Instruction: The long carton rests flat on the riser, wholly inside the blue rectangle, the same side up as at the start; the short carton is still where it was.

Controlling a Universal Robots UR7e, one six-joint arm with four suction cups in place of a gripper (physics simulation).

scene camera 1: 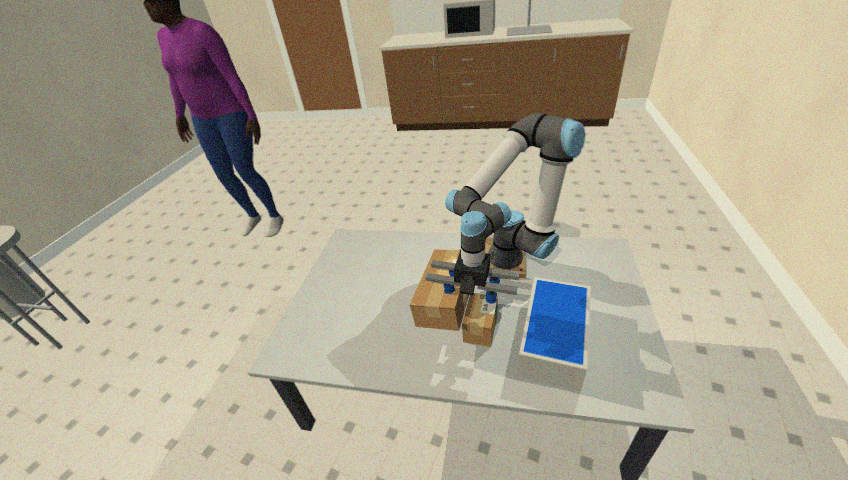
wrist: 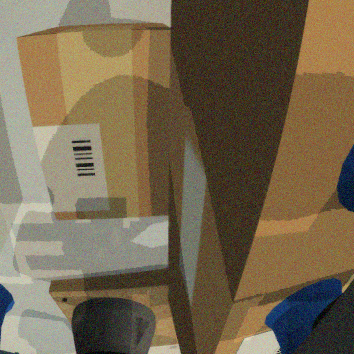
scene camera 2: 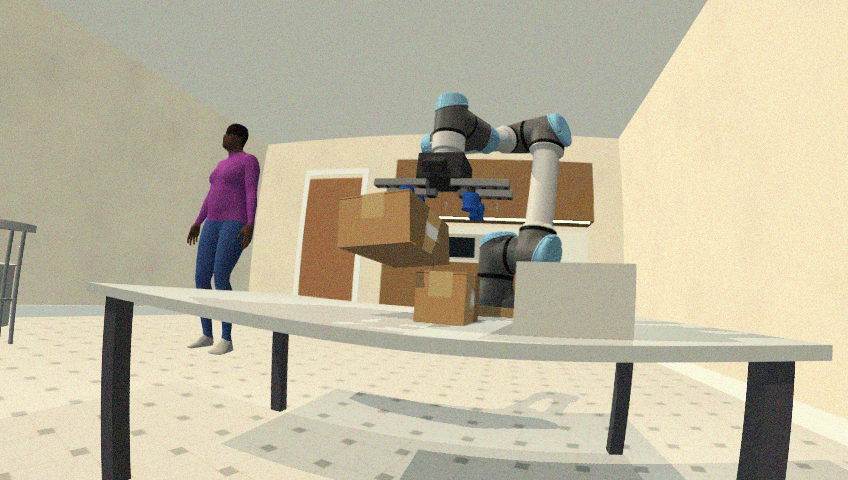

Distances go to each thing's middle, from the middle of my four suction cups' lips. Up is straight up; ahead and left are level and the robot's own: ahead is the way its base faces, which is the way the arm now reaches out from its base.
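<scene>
My suction cup: 20 cm above short carton (scene camera 2: 451,298), 3 cm past it, 2 cm to the right of it. Long carton (scene camera 2: 396,228): 6 cm below my suction cup, 3 cm behind, 11 cm to the right. Riser with blue rectangle (scene camera 1: 554,349): 19 cm below my suction cup, 4 cm behind, 29 cm to the left.
</scene>
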